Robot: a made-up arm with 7 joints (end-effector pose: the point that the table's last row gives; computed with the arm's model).
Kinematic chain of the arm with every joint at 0, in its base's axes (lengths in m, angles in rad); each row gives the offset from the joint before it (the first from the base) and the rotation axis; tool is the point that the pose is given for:
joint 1: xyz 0 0.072 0 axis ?
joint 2: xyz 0 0.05 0 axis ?
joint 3: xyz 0 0 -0.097 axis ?
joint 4: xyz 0 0 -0.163 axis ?
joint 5: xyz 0 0 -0.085 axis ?
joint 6: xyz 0 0 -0.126 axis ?
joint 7: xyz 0 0 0 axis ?
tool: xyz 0 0 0
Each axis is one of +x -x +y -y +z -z.
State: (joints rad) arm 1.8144 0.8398 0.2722 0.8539 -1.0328 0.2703 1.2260
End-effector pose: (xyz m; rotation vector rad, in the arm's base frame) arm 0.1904 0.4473 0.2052 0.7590 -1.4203 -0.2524
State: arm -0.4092 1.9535 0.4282 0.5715 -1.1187 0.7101 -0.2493
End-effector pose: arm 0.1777 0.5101 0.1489 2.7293 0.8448 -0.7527
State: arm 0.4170 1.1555 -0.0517 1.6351 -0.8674 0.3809 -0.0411
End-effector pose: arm 0.2366 0.3431 -0.0148 2.0368 -1.0676 -0.8847
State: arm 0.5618 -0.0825 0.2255 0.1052 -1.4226 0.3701 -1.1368
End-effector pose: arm 0.2679 0.0882 -0.3851 1.5507 -0.9102 -0.8197
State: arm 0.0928 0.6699 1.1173 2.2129 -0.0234 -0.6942 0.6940
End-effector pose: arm 0.0747 0.3240 -0.0035 1.6583 -2.0640 -1.3784
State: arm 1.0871 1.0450 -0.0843 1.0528 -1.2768 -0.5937 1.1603
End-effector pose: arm 0.2587 0.4295 0.0704 1.1259 -0.0963 -1.5012
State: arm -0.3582 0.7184 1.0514 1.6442 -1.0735 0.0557 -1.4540
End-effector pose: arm 0.0754 0.4205 -0.0964 -2.5858 0.9856 0.0931
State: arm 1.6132 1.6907 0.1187 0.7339 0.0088 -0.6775 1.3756
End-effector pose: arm -0.0723 0.5337 0.1374 1.4129 -1.4471 -0.8191
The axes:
joint 1: -y
joint 2: +x
joint 3: +z
joint 4: -y
joint 5: +z
joint 6: +y
joint 7: -x

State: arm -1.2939 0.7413 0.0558 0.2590 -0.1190 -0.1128 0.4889
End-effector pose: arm -0.3125 0.4375 -0.1449 0.0554 1.0114 -0.3906
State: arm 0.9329 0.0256 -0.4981 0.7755 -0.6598 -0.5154 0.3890
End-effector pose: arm 0.4085 0.0620 -0.1413 0.2016 -1.7572 -1.6405
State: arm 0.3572 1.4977 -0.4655 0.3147 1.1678 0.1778 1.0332
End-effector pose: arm 0.0767 0.5793 -0.0385 0.1259 -1.0095 0.1828
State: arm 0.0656 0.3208 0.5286 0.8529 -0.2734 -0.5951 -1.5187
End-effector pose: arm 0.1601 0.3238 -0.3434 1.8633 -1.3164 1.1474
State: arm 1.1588 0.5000 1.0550 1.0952 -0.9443 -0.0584 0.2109
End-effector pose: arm 0.2521 0.4362 -0.0092 1.2335 -1.6400 0.5907
